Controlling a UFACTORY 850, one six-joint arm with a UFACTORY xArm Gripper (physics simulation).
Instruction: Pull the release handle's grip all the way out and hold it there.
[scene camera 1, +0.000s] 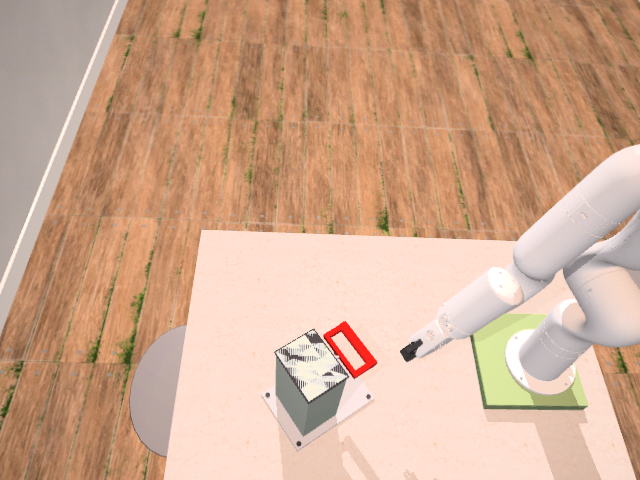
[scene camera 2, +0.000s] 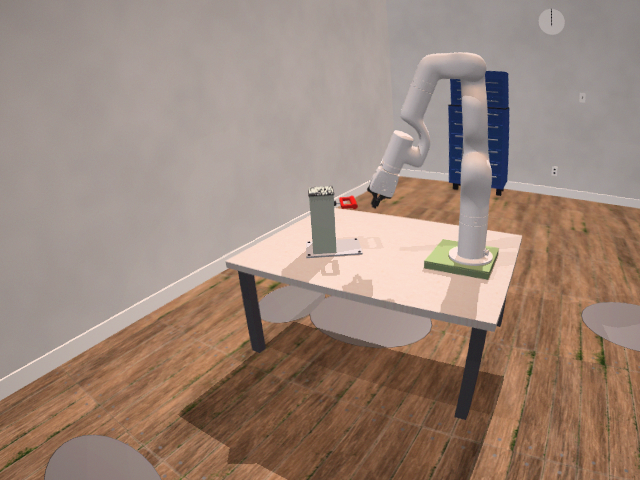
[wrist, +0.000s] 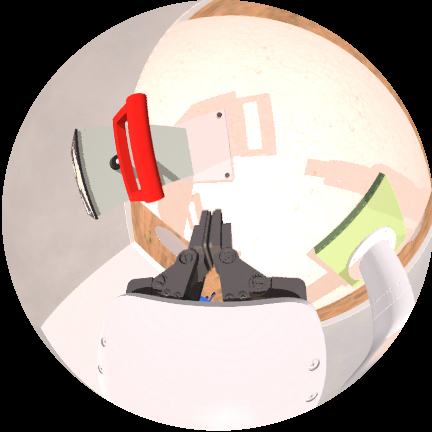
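The red release handle (scene camera 1: 360, 345) (scene camera 2: 355, 202) (wrist: 142, 150) is a rectangular loop beside the upper part of a grey-green post (scene camera 1: 291, 392) (scene camera 2: 323, 227) (wrist: 97, 150). In the wrist view a black collar (wrist: 115, 162) shows behind its inner bar; the rod is mostly hidden there. A short rod joins handle and post in scene camera 2. The post stands on a pale bolted plate (scene camera 1: 355, 400) (scene camera 2: 348, 249) (wrist: 212, 145). My gripper (scene camera 1: 404, 355) (scene camera 2: 375, 205) (wrist: 213, 221) is shut and empty, apart from the handle, on its robot side, with a visible gap between them.
The post and my arm's green base block (scene camera 1: 480, 361) (scene camera 2: 439, 253) (wrist: 390, 215) stand on a pale table (scene camera 1: 248, 289) (scene camera 2: 392, 227) (wrist: 280, 60). A blue drawer cabinet (scene camera 2: 497, 129) stands on the floor behind the arm. A grey wall rises beyond the table.
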